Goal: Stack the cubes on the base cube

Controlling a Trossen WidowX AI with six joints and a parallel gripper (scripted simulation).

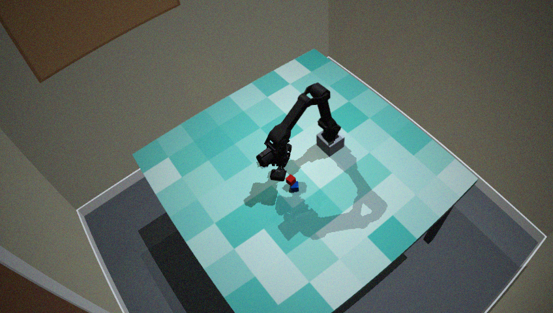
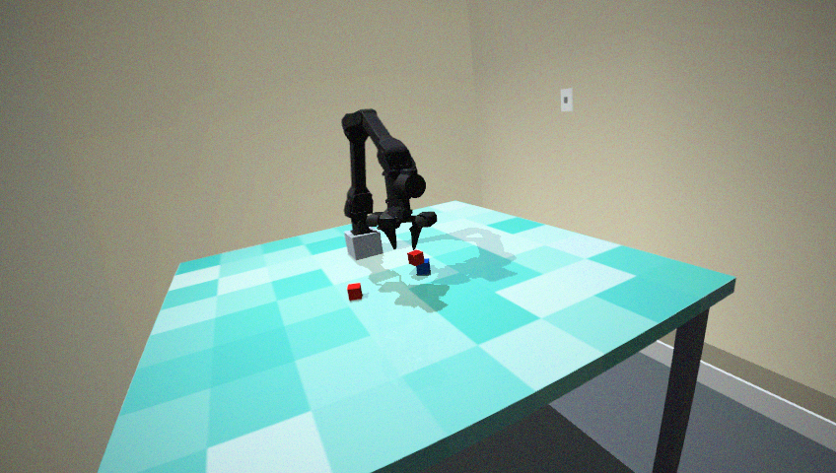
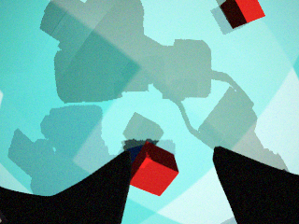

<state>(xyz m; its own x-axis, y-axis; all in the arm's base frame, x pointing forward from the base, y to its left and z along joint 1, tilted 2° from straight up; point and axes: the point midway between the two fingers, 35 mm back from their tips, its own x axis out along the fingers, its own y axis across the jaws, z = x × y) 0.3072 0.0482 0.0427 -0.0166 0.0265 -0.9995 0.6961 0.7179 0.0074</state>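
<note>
The blue cube is 70 mm below my gripper tip, 60 mm to the left of it and 20 mm behind it.
</note>
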